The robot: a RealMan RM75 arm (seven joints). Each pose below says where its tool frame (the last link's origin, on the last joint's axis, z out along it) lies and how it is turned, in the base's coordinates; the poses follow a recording.
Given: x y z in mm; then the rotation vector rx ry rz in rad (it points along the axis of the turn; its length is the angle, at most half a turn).
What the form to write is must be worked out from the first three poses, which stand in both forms.
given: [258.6, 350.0, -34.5, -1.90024, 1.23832, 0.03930]
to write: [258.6, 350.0, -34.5, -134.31, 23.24, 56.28]
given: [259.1, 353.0, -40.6, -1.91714, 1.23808, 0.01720]
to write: [259.1, 353.0, -40.6, -135.43, 23.61, 55.92]
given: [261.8, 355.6, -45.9, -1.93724, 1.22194, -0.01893]
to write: [261.8, 355.6, -45.9, -136.35, 24.38, 54.60]
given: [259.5, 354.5, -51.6, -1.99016, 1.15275, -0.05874]
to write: [259.5, 354.5, -51.6, -136.88, 24.22, 50.47]
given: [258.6, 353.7, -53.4, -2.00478, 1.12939, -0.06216]
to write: [258.6, 353.7, -53.4, -136.78, 23.86, 49.22]
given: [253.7, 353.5, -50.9, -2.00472, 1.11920, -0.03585]
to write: [253.7, 353.5, -50.9, -135.99, 22.79, 49.04]
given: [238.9, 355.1, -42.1, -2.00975, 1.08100, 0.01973]
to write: [238.9, 355.1, -42.1, -134.09, 20.26, 47.90]
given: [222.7, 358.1, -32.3, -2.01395, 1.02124, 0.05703]
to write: [222.7, 358.1, -32.3, -131.86, 18.21, 45.59]
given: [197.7, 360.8, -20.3, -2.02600, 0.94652, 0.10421]
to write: [197.7, 360.8, -20.3, -129.67, 15.29, 42.86]
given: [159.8, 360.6, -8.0, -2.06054, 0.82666, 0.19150]
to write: [159.8, 360.6, -8.0, -127.43, 9.53, 39.00]
